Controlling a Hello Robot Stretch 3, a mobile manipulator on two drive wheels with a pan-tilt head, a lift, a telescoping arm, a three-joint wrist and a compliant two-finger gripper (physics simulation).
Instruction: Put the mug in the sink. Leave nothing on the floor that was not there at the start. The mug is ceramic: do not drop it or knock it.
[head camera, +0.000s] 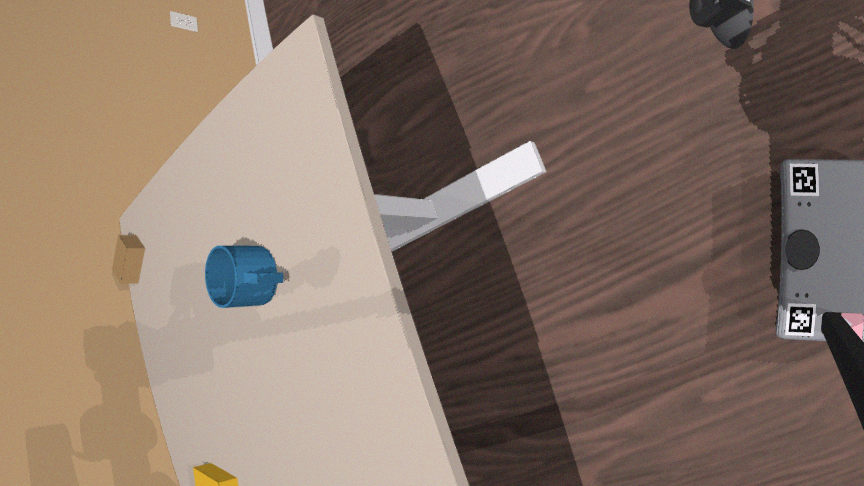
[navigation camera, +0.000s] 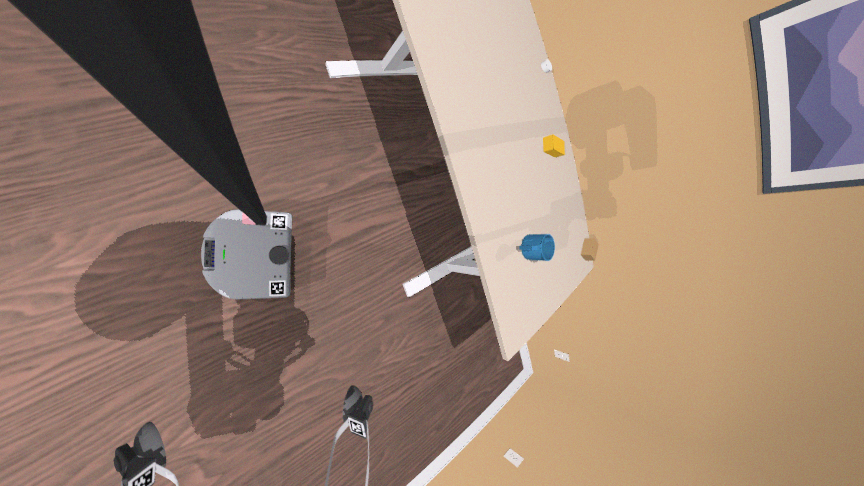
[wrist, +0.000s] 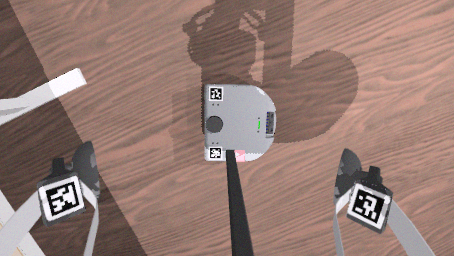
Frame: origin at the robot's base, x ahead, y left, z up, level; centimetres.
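Seen in the pictures: gripper, fingertip midpoint: (navigation camera: 264, 414) (wrist: 218, 165); robot's base at its link origin: (head camera: 801, 249) (navigation camera: 278, 253) (wrist: 216, 118).
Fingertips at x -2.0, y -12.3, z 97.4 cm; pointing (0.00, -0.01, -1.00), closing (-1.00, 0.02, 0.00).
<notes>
Pixels of each thing's top centre, then the offset from my fingertips to it. Level surfaces: height alone.
- blue mug at its top centre: (head camera: 226, 277) (navigation camera: 545, 247) dz -17.3, dx +76.7, dy +18.1 cm
- pale table at its surface level: dz -25.3 cm
- brown block at its top centre: (head camera: 119, 259) (navigation camera: 594, 249) dz -20.3, dx +127.5, dy +18.0 cm
- yellow block at its top centre: (navigation camera: 559, 144) dz -20.8, dx +93.7, dy +59.4 cm
The blue mug (head camera: 256, 276) (navigation camera: 536, 247) stands upright on the pale table (head camera: 302, 151) (navigation camera: 483, 90), near its end in the navigation camera view. Its handle points toward the table's front edge, on the robot's side. My gripper (navigation camera: 252, 423) (wrist: 218, 165) is open, with its two fingertips wide apart and nothing between them. It is over the floor, off to the side of the table and well apart from the mug. One fingertip shows at the top right of the head camera view. The sink does not show in these views.
A brown block (head camera: 128, 259) (navigation camera: 589, 248) is behind the mug by the wall. A yellow block (head camera: 216, 476) (navigation camera: 553, 146) is farther along the table. White table feet (head camera: 513, 166) (navigation camera: 416, 282) (wrist: 70, 82) reach out near my base (head camera: 839, 241) (navigation camera: 247, 259) (wrist: 240, 120).
</notes>
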